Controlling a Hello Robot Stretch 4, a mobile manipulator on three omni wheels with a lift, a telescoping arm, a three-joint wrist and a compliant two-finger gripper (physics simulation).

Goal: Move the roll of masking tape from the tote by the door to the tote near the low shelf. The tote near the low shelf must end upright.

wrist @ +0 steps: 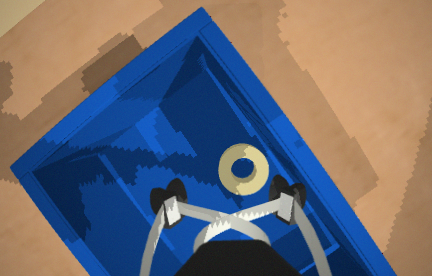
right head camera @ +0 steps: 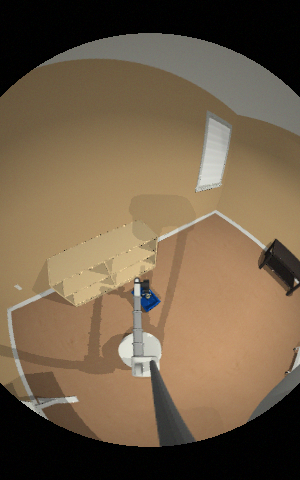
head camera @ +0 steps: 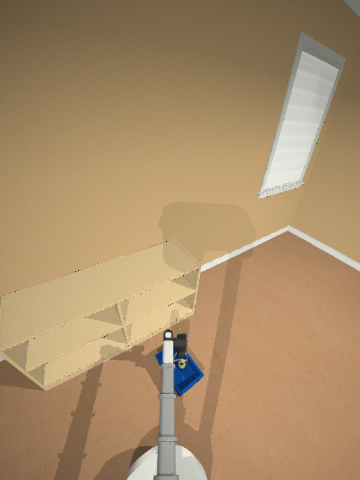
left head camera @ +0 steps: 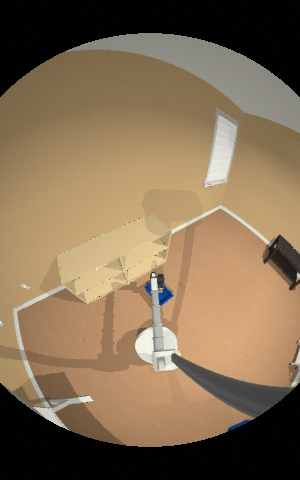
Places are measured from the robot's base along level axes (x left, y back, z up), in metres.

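Pixels of known places: gripper, fingertip midpoint: [wrist: 227, 192] [right head camera: 145, 295] [head camera: 179, 363] [left head camera: 158, 289].
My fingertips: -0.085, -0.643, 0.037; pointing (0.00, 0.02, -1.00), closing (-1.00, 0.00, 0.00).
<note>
For each thing: its top centre in the pictures, then the offset to it from my fingertips, as dx, dy, dz. Level surfaces: height alone.
- masking tape, top centre: [wrist: 243, 170] [head camera: 182, 363] -0.018, -0.014, -0.035
- blue tote, top centre: [wrist: 216, 248] [head camera: 178, 364] [right head camera: 145, 296] [left head camera: 158, 290] +0.010, +0.029, +0.055
- low wooden shelf, surface height: dz +0.545
The roll of masking tape [head camera: 181, 367] [wrist: 228, 170], a pale yellow ring, lies flat inside the blue tote near the low shelf, close to the tote's right long wall in the wrist view. This blue tote [head camera: 192, 384] [left head camera: 168, 300] [right head camera: 154, 306] [wrist: 87, 115] stands upright on the floor in front of the shelf. My gripper [head camera: 182, 357] [wrist: 227, 192] is open over the tote, its fingertips spread wide, with the tape beyond them and not gripped. Part of another blue tote [left head camera: 239, 425] shows at the lower right edge of the left head view.
The low wooden shelf [head camera: 100, 305] [left head camera: 110, 243] [right head camera: 97, 245] stands against the wall, just behind the tote. Dark furniture [left head camera: 289, 250] [right head camera: 282, 254] stands by the right wall. A white piece [left head camera: 75, 400] [right head camera: 62, 400] shows at the lower left.
</note>
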